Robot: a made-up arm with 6 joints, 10 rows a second.
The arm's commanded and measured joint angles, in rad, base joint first. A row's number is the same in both.
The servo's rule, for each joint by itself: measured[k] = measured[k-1] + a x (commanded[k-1-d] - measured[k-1]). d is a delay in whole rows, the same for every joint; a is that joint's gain. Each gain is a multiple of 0.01, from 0.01 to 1. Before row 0 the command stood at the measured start. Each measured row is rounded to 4 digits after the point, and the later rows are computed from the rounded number. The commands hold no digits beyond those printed.
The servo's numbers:
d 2
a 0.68 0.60 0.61 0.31 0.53 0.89
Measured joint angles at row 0:
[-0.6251, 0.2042, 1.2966, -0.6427, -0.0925, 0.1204]
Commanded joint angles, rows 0 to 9:
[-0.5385, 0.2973, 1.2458, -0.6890, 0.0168, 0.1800]
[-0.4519, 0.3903, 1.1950, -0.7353, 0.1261, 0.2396]
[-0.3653, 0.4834, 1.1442, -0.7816, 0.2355, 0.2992]
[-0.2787, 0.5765, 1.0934, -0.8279, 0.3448, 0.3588]
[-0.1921, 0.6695, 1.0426, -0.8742, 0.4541, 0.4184]
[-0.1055, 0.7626, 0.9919, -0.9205, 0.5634, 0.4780]
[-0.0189, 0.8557, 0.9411, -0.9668, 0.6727, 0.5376]
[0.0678, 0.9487, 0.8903, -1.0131, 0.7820, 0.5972]
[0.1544, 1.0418, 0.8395, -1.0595, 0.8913, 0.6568]
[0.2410, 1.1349, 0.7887, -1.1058, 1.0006, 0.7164]
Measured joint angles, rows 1 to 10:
[-0.6251, 0.2042, 1.2966, -0.6427, -0.0925, 0.1204]
[-0.6251, 0.2042, 1.2966, -0.6427, -0.0925, 0.1204]
[-0.5662, 0.2601, 1.2656, -0.6571, -0.0346, 0.1734]
[-0.4885, 0.3382, 1.2225, -0.6813, 0.0506, 0.2323]
[-0.4047, 0.4253, 1.1747, -0.7124, 0.1486, 0.2918]
[-0.3190, 0.5160, 1.1251, -0.7482, 0.2526, 0.3514]
[-0.2327, 0.6081, 1.0748, -0.7873, 0.3594, 0.4110]
[-0.1462, 0.7008, 1.0242, -0.8286, 0.4675, 0.4706]
[-0.0596, 0.7937, 0.9735, -0.8714, 0.5763, 0.5302]
[0.0270, 0.8867, 0.9227, -0.9153, 0.6853, 0.5898]

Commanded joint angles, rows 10 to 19:
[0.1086, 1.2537, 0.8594, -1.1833, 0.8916, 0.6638]
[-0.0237, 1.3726, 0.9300, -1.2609, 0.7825, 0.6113]
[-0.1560, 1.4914, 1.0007, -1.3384, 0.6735, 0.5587]
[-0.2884, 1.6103, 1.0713, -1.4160, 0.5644, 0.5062]
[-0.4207, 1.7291, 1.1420, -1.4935, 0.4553, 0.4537]
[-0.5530, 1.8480, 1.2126, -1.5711, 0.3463, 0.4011]
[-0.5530, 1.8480, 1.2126, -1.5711, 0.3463, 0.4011]
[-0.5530, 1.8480, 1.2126, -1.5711, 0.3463, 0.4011]
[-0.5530, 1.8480, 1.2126, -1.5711, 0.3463, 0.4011]
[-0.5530, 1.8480, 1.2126, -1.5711, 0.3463, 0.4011]
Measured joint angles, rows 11 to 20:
[0.1136, 0.9798, 0.8719, -0.9600, 0.7945, 0.6494]
[0.2002, 1.0729, 0.8211, -1.0052, 0.9037, 0.7090]
[0.1379, 1.1814, 0.8445, -1.0604, 0.8973, 0.6688]
[0.0280, 1.2961, 0.8967, -1.1226, 0.8365, 0.6176]
[-0.0971, 1.4133, 0.9601, -1.1895, 0.7501, 0.5652]
[-0.2272, 1.5315, 1.0279, -1.2597, 0.6517, 0.5127]
[-0.3588, 1.6501, 1.0975, -1.3322, 0.5476, 0.4602]
[-0.4909, 1.7688, 1.1677, -1.4063, 0.4409, 0.4076]
[-0.5331, 1.8163, 1.1951, -1.4574, 0.3908, 0.4018]
[-0.5466, 1.8353, 1.2058, -1.4926, 0.3672, 0.4012]

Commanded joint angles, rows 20 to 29:
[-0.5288, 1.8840, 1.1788, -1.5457, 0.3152, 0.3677]
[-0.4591, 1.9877, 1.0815, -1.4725, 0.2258, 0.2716]
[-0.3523, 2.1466, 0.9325, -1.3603, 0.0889, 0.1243]
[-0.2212, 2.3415, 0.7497, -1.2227, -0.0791, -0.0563]
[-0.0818, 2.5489, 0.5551, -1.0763, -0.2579, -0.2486]
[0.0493, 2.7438, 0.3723, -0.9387, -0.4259, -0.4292]
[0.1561, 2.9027, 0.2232, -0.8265, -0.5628, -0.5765]
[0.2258, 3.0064, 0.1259, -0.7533, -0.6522, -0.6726]
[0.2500, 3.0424, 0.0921, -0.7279, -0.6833, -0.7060]
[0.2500, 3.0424, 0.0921, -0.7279, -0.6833, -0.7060]
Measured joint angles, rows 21 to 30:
[-0.5510, 1.8429, 1.2099, -1.5169, 0.3561, 0.4011]
[-0.5524, 1.8460, 1.2115, -1.5337, 0.3509, 0.4011]
[-0.5364, 1.8688, 1.1916, -1.5374, 0.3320, 0.3714]
[-0.4838, 1.9401, 1.1244, -1.5173, 0.2757, 0.2826]
[-0.3944, 2.0640, 1.0073, -1.4686, 0.1767, 0.1417]
[-0.2766, 2.2305, 0.8502, -1.3924, 0.0411, -0.0345]
[-0.1441, 2.4215, 0.6702, -1.2944, -0.1174, -0.2250]
[-0.0126, 2.6149, 0.4885, -1.1841, -0.2809, -0.4067]
[0.1021, 2.7876, 0.3267, -1.0732, -0.4303, -0.5578]
[0.1862, 2.9189, 0.2042, -0.9740, -0.5479, -0.6600]

